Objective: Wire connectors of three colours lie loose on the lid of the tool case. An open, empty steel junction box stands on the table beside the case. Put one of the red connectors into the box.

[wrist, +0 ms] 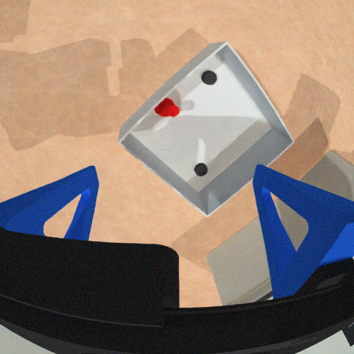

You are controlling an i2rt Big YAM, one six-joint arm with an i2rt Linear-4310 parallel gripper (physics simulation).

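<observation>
The open steel junction box (235,135) stands on the table in the upper middle of the wrist view, turned at an angle, with two dark round holes in its floor. A red connector (167,108) lies inside the box, near its upper left wall. My gripper (175,173) is wide open with nothing between its blue fingers. The fingers stand to the left and right in the lower half of the view, above the table, with the right fingertip over the box's lower right side. The connectors on the case lid do not show.
Part of a grey-beige case (237,260) shows at the lower right, partly behind the right finger and close to the box. The tan table top (60,25) carries several broad shadows.
</observation>
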